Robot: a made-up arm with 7 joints. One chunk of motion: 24 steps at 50 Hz.
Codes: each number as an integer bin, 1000 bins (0 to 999) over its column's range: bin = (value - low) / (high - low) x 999, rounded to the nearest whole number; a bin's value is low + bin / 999 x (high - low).
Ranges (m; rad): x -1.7..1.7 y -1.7..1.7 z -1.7..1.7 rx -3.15..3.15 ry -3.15..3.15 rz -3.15..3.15
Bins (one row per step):
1: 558 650 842 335 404 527
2: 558 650 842 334 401 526
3: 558 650 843 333 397 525
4: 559 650 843 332 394 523
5: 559 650 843 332 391 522
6: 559 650 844 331 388 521
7: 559 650 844 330 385 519
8: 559 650 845 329 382 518
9: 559 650 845 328 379 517
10: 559 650 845 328 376 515
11: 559 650 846 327 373 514
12: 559 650 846 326 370 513
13: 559 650 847 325 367 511
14: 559 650 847 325 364 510
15: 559 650 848 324 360 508
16: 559 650 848 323 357 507
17: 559 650 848 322 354 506
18: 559 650 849 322 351 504
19: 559 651 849 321 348 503
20: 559 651 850 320 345 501
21: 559 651 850 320 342 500
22: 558 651 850 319 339 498
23: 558 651 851 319 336 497
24: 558 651 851 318 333 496
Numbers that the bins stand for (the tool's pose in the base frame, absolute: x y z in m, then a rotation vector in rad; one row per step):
1: 0.1991 0.5122 1.1657 -1.0374 -0.6023 0.1734
2: 0.1991 0.5122 1.1657 -1.0437 -0.6212 0.1671
3: 0.1991 0.5122 1.1691 -1.0500 -0.6464 0.1608
4: 0.2025 0.5122 1.1691 -1.0563 -0.6653 0.1482
5: 0.2025 0.5122 1.1691 -1.0563 -0.6842 0.1419
6: 0.2025 0.5122 1.1725 -1.0626 -0.7032 0.1356
7: 0.2025 0.5122 1.1725 -1.0689 -0.7221 0.1230
8: 0.2025 0.5122 1.1759 -1.0752 -0.7410 0.1167
9: 0.2025 0.5122 1.1759 -1.0815 -0.7599 0.1104
10: 0.2025 0.5122 1.1759 -1.0815 -0.7788 0.0977
11: 0.2025 0.5122 1.1793 -1.0878 -0.7977 0.0914
12: 0.2025 0.5122 1.1793 -1.0941 -0.8167 0.0851
13: 0.2025 0.5122 1.1827 -1.1005 -0.8356 0.0725
14: 0.2025 0.5122 1.1827 -1.1005 -0.8545 0.0662
15: 0.2025 0.5122 1.1861 -1.1068 -0.8797 0.0536
16: 0.2025 0.5122 1.1861 -1.1131 -0.8986 0.0473
17: 0.2025 0.5122 1.1861 -1.1194 -0.9176 0.0410
18: 0.2025 0.5122 1.1895 -1.1194 -0.9365 0.0284
19: 0.2025 0.5156 1.1895 -1.1257 -0.9554 0.0221
20: 0.2025 0.5156 1.1929 -1.1320 -0.9743 0.0095
21: 0.2025 0.5156 1.1929 -1.1320 -0.9932 0.0032
22: 0.1991 0.5156 1.1929 -1.1383 -1.0122 -0.0095
23: 0.1991 0.5156 1.1963 -1.1383 -1.0311 -0.0158
24: 0.1991 0.5156 1.1963 -1.1446 -1.0500 -0.0221

